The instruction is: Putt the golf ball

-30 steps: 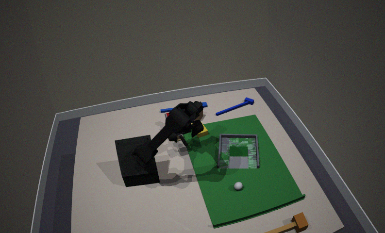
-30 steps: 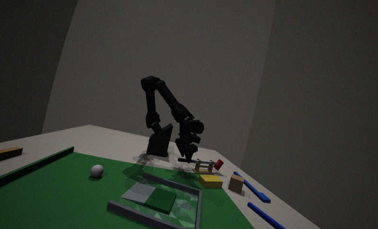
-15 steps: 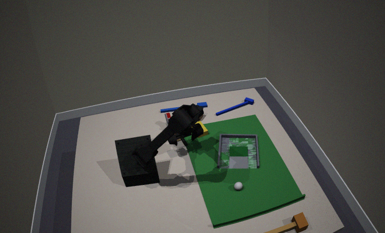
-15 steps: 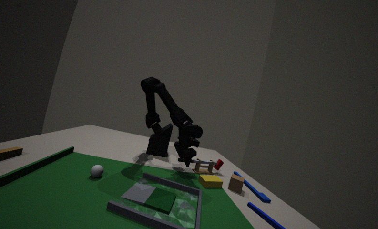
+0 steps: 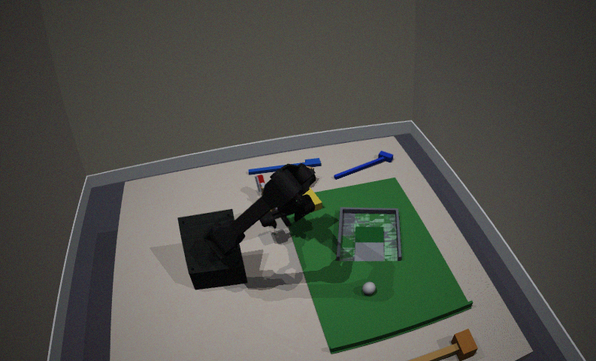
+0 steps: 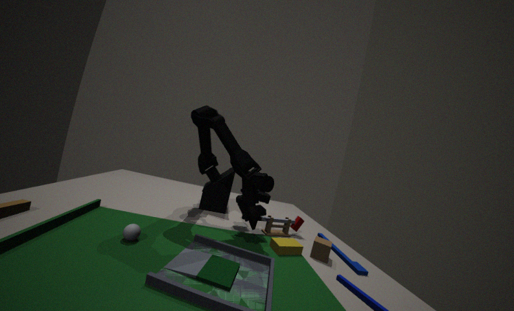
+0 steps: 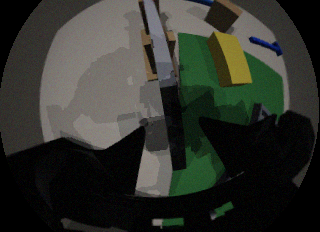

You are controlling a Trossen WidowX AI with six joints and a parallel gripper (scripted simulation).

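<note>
The wooden stand is 13 cm to the left of my gripper tip and 3 cm behind it. Also, from my gripper tip: green mat: 26 cm ahead, 18 cm to the right, 3 cm below; yellow block: 12 cm to the left, 11 cm ahead, 1 cm below; tan block: 25 cm to the left, 12 cm ahead.
</note>
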